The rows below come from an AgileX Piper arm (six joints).
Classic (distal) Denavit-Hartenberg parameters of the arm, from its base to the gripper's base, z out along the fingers. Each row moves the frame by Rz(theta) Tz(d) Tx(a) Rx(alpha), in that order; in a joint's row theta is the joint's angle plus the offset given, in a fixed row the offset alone. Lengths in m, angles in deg.
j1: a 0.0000  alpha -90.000  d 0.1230  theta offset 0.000
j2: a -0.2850  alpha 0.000  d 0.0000  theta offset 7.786
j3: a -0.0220  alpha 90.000  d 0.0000  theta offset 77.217
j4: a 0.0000  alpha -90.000  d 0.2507  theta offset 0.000
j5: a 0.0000  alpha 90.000  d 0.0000  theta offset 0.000
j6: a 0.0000  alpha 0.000  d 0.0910  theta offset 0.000
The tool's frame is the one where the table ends.
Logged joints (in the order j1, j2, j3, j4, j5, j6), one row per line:
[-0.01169 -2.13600 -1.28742 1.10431 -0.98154 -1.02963]
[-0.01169 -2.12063 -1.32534 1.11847 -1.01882 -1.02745]
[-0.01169 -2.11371 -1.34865 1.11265 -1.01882 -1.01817]
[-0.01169 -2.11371 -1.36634 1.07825 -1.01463 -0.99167]
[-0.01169 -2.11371 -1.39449 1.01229 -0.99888 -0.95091]
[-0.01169 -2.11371 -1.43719 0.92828 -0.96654 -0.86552]
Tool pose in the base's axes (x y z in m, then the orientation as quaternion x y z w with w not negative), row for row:
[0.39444 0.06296 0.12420 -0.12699 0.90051 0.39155 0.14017]
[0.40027 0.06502 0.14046 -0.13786 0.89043 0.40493 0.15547]
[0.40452 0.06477 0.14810 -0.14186 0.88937 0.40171 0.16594]
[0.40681 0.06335 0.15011 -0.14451 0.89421 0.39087 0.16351]
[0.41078 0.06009 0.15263 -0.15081 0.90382 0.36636 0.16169]
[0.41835 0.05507 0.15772 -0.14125 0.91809 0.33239 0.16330]
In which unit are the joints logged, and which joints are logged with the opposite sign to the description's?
The joints are logged in radians. Opposite sign: j2, j5.
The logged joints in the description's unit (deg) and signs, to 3 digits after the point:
[-0.670 122.384 -73.764 63.272 56.238 -58.993]
[-0.670 121.503 -75.936 64.084 58.374 -58.869]
[-0.670 121.107 -77.272 63.750 58.374 -58.337]
[-0.670 121.107 -78.286 61.779 58.134 -56.819]
[-0.670 121.107 -79.898 58.000 57.232 -54.483]
[-0.670 121.107 -82.345 53.187 55.379 -49.591]

